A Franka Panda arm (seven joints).
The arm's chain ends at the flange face. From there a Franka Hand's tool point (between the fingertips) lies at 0.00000 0.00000 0.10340 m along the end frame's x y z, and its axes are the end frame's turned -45 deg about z.
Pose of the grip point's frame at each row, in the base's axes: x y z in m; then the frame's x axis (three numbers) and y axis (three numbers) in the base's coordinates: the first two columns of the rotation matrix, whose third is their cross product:
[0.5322, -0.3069, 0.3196, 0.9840, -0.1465, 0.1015, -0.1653, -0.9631, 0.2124]
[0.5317, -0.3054, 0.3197, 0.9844, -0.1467, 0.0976, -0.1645, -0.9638, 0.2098]
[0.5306, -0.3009, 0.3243, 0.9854, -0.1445, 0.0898, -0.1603, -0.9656, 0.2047]
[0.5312, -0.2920, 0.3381, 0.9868, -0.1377, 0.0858, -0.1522, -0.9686, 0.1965]
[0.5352, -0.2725, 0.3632, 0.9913, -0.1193, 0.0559, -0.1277, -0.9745, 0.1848]
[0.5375, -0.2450, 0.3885, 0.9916, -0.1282, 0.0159, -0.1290, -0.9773, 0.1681]
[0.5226, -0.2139, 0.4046, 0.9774, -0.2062, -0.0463, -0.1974, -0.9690, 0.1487]
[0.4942, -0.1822, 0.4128, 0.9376, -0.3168, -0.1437, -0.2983, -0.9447, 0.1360]
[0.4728, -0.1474, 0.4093, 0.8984, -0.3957, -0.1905, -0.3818, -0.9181, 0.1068]
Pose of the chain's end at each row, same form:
[0.5253, -0.2836, 0.4201, 0.5789, -0.7846, 0.2220, -0.8127, -0.5774, 0.0784]
[0.5252, -0.2824, 0.4203, 0.5798, -0.7852, 0.2174, -0.8124, -0.5778, 0.0793]
[0.5247, -0.2786, 0.4251, 0.5834, -0.7850, 0.2082, -0.8101, -0.5806, 0.0812]
[0.5254, -0.2706, 0.4391, 0.5902, -0.7823, 0.1996, -0.8054, -0.5875, 0.0783]
[0.5318, -0.2528, 0.4647, 0.6107, -0.7734, 0.1702, -0.7913, -0.6047, 0.0911]
[0.5381, -0.2276, 0.4904, 0.6100, -0.7817, 0.1301, -0.7924, -0.6004, 0.1076]
[0.5304, -0.1998, 0.5067, 0.5515, -0.8310, 0.0724, -0.8307, -0.5394, 0.1379]
[0.5127, -0.1734, 0.5142, 0.4521, -0.8920, -0.0054, -0.8739, -0.4440, 0.1978]
[0.4953, -0.1450, 0.5102, 0.3653, -0.9290, -0.0592, -0.9052, -0.3694, 0.2102]

